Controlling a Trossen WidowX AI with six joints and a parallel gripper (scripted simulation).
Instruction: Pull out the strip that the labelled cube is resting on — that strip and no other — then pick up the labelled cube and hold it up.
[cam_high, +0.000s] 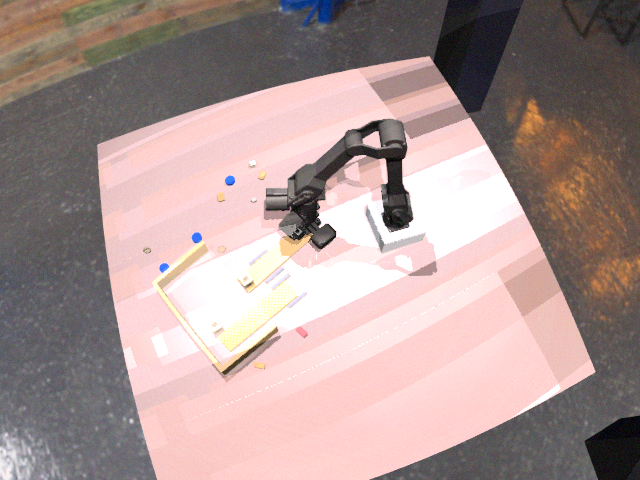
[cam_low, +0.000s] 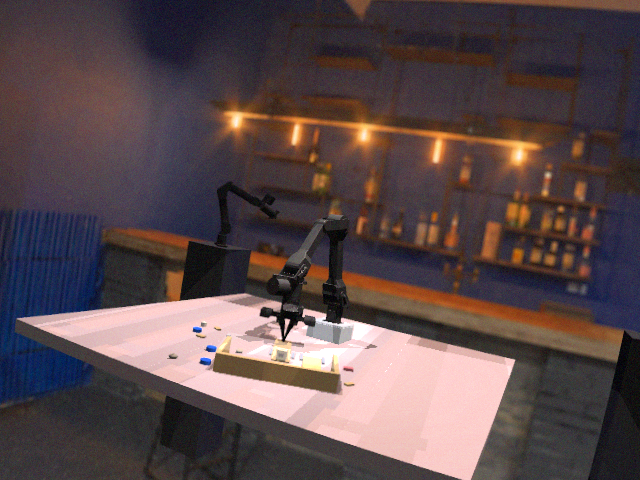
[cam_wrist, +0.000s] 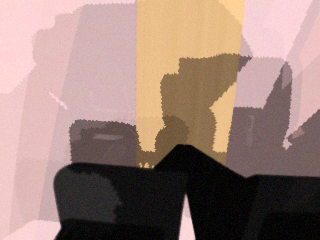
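My gripper tip is 90 mm short of the tan strip and 50 mm to the right of it. The rest, counted from my gripper tip: pink block 270 mm to the left, 100 mm ahead.
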